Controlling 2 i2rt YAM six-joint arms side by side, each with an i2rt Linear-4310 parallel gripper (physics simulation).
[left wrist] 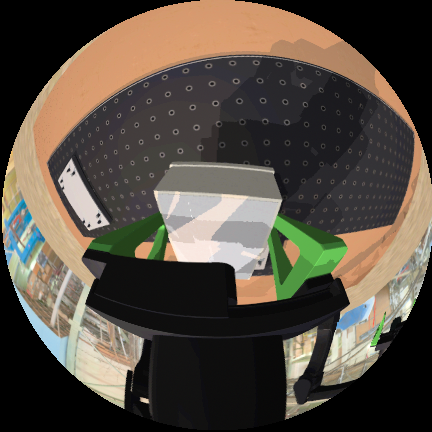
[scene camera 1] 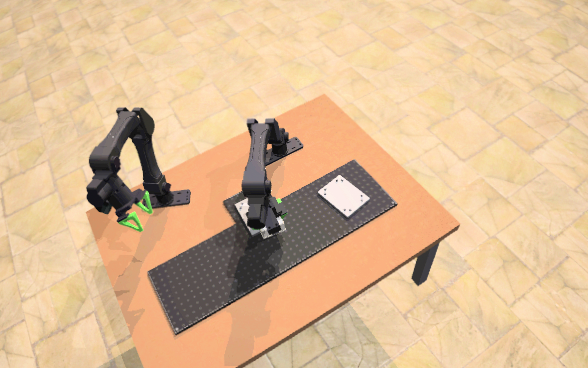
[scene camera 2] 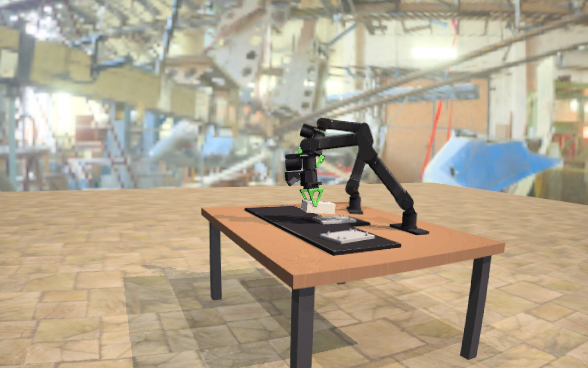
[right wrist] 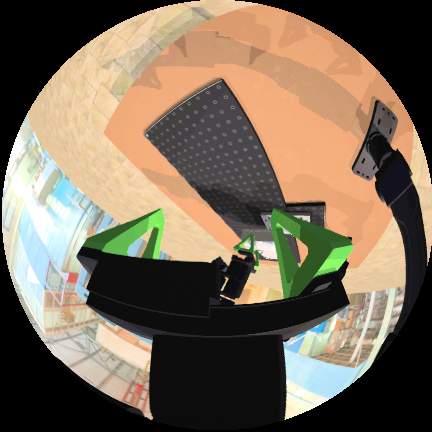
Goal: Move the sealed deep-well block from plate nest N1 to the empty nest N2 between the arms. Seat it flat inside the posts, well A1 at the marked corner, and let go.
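Places are measured from the left arm's base along level axes (x left, y ahead, z down), in millimetres.
Pixels of known places: left gripper, fingertip midpoint: (left wrist: 216, 214) (scene camera 2: 312, 205) (right wrist: 253, 240); right gripper, fingertip midpoint: (scene camera 1: 146, 222) (right wrist: 217, 214); left arm's base, link origin: (scene camera 1: 280, 152) (scene camera 2: 408, 230); right arm's base, link origin: (scene camera 1: 166, 200) (scene camera 2: 354, 210) (right wrist: 375, 142).
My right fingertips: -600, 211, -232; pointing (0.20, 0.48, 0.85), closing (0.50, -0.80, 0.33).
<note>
Ahead of a thing's pixels: the offset from my right fingertips to its middle, as dx, dy, dz. Level surfaces: height alone.
My left gripper (scene camera 2: 314, 202) (left wrist: 216, 214) is shut on the pale, sealed deep-well block @(+378, +112, +150) (scene camera 2: 320, 207) (left wrist: 220, 217) (scene camera 1: 281, 229), gripping two opposite sides. The block looks about level and hangs above the middle nest N2 @(+368, +28, +208) (scene camera 2: 336, 220) (scene camera 1: 242, 206), with a gap below it. In scene camera 1 it appears shifted toward the lower right of that nest. Nest N1 @(+684, +142, +208) (scene camera 1: 344, 196) (scene camera 2: 350, 236) (left wrist: 82, 195) is a white plate with small posts and bears no block. My right gripper (scene camera 1: 146, 221) (right wrist: 217, 214) is open and empty, raised at the left. Well A1 and the marked corner cannot be made out.
A black perforated board @(dz +219) (scene camera 1: 200, 280) (left wrist: 200, 100) lies under the nests on the orange table @(dz +232) (scene camera 1: 345, 280) (scene camera 2: 240, 232). The left arm reaches over N2 and hides part of it in scene camera 1. The left arm's base (scene camera 1: 295, 146) (scene camera 2: 410, 227) stands behind the board.
</note>
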